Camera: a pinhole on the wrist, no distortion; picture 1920 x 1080 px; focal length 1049.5 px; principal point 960.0 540.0 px. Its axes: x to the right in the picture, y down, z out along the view. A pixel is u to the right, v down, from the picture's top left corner.
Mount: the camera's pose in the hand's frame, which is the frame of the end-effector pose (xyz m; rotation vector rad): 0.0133 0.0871 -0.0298 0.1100 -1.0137 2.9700
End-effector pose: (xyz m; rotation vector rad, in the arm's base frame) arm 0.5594 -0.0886 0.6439 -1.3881 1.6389 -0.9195
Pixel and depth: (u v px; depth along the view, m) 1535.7 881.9 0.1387
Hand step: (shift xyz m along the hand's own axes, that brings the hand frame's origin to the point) -0.0546 -0.0350 0.0571
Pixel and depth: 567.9 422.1 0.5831
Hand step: 0.2706 -0.2125 0.4558
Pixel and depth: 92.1 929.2 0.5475
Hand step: 0.4961 -0.3984 0.2481
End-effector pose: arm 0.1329 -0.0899 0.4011 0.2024 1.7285 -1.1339
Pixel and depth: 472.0 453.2 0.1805
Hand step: 0.1093 -0.0095 0.1162
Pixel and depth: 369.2 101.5 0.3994
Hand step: 0.2679 -0.0199 0.3723
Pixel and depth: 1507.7 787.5 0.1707
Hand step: -0.0653 -0.0509 0.0863
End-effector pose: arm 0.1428 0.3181 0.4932 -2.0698 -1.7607 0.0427
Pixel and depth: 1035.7 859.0 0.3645
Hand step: 0.0084 -0.2238 0.1919
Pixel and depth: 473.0 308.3 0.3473
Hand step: 0.1988 -0.0609 0.2803
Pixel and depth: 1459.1 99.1 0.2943
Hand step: -0.1040 0.0023 0.2873
